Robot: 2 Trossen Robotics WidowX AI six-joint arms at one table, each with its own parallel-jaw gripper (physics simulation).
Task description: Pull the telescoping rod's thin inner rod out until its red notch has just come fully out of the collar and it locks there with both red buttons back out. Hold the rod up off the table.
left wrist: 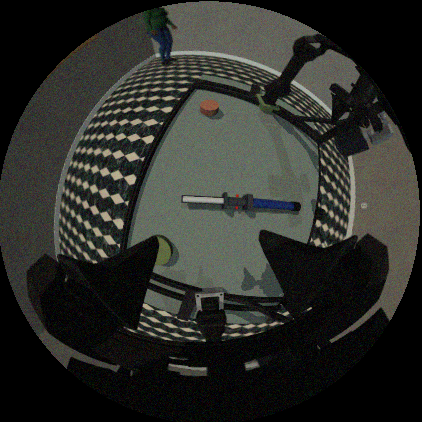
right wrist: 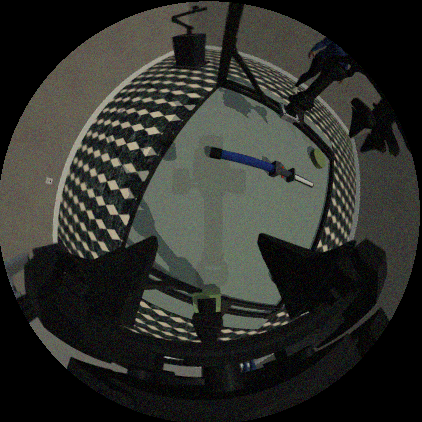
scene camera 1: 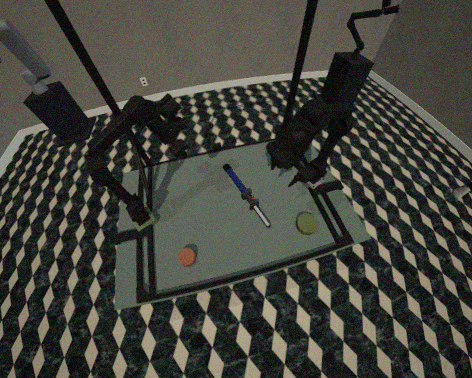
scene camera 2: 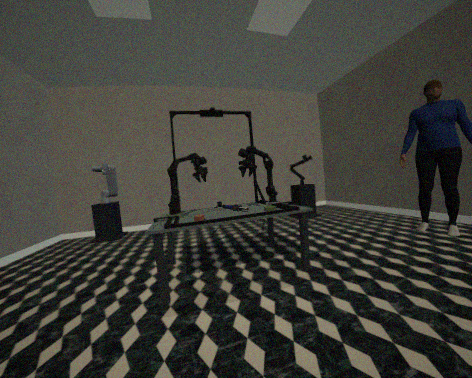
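The telescoping rod (scene camera 1: 250,198) (left wrist: 237,201) (right wrist: 282,171) lies flat on the table (scene camera 1: 210,220), with a blue tube, a dark grey collar and a thin white inner rod. Red spots show on both sides of the collar in the left wrist view; no red notch shows on the white part. My left gripper (scene camera 2: 247,175) (left wrist: 208,238) is open and empty above the table, its fingers apart from the rod. My right gripper (scene camera 2: 200,180) (right wrist: 208,240) is open and empty above the table, nearer the blue end, also apart from the rod.
An orange disc (scene camera 1: 187,257) (left wrist: 209,107) and a green disc (scene camera 1: 307,223) (left wrist: 163,251) (right wrist: 318,159) lie on the table. A black rail (scene camera 1: 250,275) runs along the table's edge, and dark posts rise behind. A person (scene camera 2: 434,125) stands at the right in scene camera 2.
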